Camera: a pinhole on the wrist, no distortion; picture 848 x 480 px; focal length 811.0 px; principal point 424.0 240.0 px. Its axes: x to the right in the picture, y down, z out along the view. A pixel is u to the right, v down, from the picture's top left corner.
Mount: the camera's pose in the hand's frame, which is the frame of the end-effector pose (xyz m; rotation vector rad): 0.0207 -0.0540 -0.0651 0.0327 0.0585 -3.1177
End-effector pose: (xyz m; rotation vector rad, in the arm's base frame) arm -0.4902 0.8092 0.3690 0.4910 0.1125 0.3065
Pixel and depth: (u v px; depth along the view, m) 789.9 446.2 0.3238
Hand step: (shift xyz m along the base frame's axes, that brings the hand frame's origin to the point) -0.0383 -0.2807 0.1526
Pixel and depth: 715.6 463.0 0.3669
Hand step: -0.0124 -0.3121 0.1800
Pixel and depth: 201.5 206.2 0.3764
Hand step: 0.1792 -0.1455 0.2472
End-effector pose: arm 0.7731 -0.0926 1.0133 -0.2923 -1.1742 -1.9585
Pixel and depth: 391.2 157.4 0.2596
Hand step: -0.0827 0.1554 0.0962
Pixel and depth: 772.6 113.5 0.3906
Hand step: 0.0271 0.3499 0.0796
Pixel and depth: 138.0 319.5 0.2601
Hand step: -0.1727 0.1241 0.1110
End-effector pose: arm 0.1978 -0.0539 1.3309 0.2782 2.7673 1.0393
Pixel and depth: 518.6 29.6 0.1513
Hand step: 0.0182 0.0394 -0.0784
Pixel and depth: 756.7 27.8 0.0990
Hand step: 0.0257 -0.0081 -0.0448
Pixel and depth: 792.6 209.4 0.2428
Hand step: 0.1248 0.0469 -0.1587
